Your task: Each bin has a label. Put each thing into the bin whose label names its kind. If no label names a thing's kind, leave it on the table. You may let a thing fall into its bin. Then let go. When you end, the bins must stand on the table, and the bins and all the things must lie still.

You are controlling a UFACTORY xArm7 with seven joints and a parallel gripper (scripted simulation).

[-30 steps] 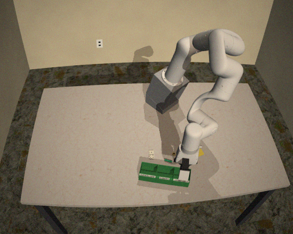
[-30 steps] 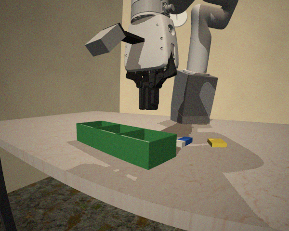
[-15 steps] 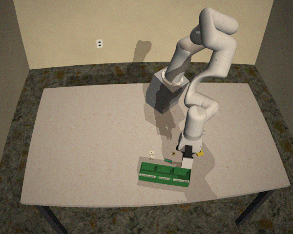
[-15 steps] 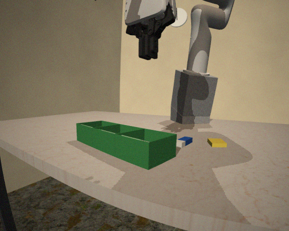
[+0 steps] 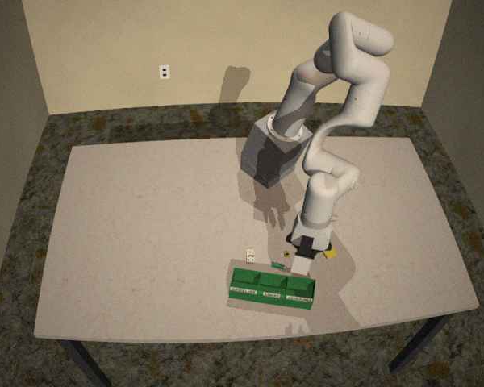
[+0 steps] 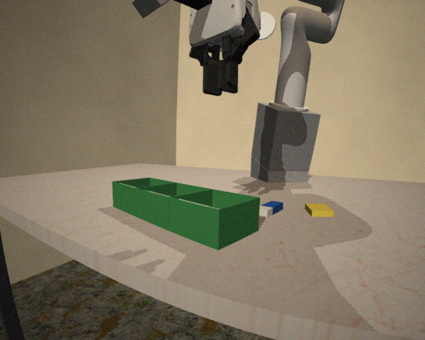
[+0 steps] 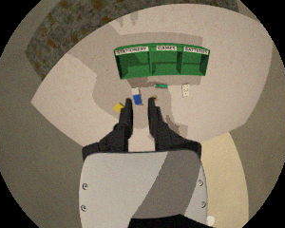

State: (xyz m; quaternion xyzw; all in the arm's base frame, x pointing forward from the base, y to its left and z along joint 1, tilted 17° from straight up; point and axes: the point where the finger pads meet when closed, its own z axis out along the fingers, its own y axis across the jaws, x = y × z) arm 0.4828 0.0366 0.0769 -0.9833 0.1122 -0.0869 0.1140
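The green stick is 20 cm below my hand, 9 cm behind it and 5 cm to the right of it. From my hand the other things lie so: brown piece: 20 cm below, 13 cm behind, 3 cm to the right; white domino: 20 cm below, 14 cm to the right, 12 cm behind; blue-and-white block: 20 cm below, 10 cm behind, 3 cm to the left.
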